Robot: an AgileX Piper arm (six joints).
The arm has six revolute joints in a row. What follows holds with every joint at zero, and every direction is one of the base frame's. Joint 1 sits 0.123 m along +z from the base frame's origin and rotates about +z. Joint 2 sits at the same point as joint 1 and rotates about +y. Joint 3 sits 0.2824 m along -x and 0.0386 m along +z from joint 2 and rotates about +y. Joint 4 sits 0.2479 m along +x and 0.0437 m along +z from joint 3 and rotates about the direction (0.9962, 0, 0.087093). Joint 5 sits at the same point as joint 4 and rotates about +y. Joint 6 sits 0.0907 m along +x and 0.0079 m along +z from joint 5 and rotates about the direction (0.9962, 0, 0.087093). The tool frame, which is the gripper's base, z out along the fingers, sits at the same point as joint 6; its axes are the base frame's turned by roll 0, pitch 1.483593 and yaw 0 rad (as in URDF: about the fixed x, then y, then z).
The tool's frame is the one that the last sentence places.
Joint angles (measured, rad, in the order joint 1, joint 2, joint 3, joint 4, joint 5, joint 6), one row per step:
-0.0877, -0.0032, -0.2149, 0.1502, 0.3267, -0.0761
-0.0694, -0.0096, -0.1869, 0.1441, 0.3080, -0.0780
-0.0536, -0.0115, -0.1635, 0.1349, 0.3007, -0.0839
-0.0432, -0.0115, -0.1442, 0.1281, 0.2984, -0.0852
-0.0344, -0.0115, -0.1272, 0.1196, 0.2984, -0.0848
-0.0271, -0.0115, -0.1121, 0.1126, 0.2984, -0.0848
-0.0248, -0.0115, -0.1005, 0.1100, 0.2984, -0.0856
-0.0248, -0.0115, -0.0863, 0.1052, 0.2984, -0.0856
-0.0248, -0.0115, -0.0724, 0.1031, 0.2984, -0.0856
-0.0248, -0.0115, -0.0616, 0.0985, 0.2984, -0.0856
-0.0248, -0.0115, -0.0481, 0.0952, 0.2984, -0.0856
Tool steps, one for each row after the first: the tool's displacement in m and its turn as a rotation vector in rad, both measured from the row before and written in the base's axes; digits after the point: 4 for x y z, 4 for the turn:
0.0017, 0.0002, -0.0072, -0.0067, 0.0036, 0.0139
0.0018, 0.0002, -0.0069, -0.0136, 0.0149, 0.0125
0.0015, 0.0002, -0.0062, -0.0070, 0.0173, 0.0085
0.0012, 0.0001, -0.0056, -0.0072, 0.0173, 0.0068
0.0010, 0.0001, -0.0050, -0.0064, 0.0153, 0.0058
0.0007, 0.0000, -0.0039, -0.0030, 0.0117, 0.0018
0.0008, -0.0001, -0.0047, -0.0044, 0.0143, -0.0009
0.0008, -0.0001, -0.0046, -0.0017, 0.0139, -0.0004
0.0006, -0.0001, -0.0036, -0.0043, 0.0109, -0.0008
0.0006, -0.0001, -0.0045, -0.0029, 0.0136, -0.0005

